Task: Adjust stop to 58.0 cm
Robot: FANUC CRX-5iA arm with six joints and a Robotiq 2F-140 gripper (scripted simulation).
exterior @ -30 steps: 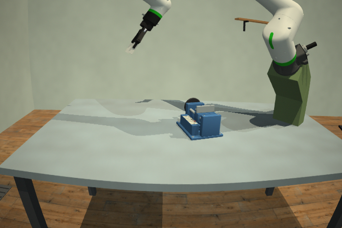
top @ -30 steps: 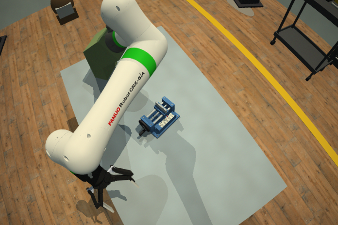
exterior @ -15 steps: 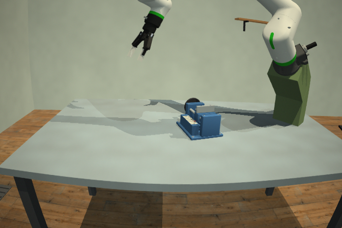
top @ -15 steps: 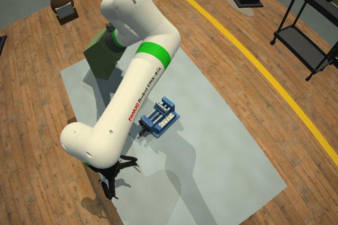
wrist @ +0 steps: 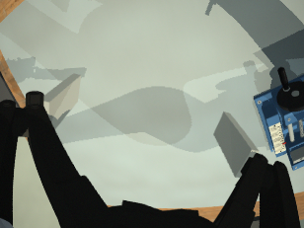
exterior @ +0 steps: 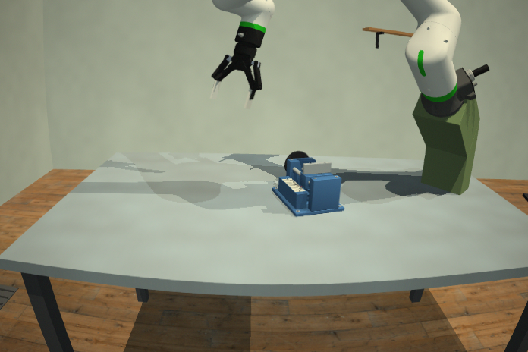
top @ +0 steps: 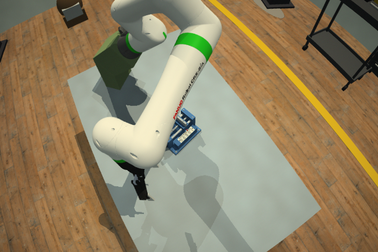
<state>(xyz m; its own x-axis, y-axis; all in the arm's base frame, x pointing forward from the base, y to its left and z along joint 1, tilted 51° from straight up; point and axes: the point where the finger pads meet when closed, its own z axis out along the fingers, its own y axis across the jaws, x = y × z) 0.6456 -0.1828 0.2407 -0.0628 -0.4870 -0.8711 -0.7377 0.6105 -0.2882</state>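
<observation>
Right now my hand is 24 cm past the black handwheel, 20 cm above it and 4 cm to the right of it. From my hand the other things lie so: stop block (33 cm behind, 18 cm to the left, 16 cm below).
</observation>
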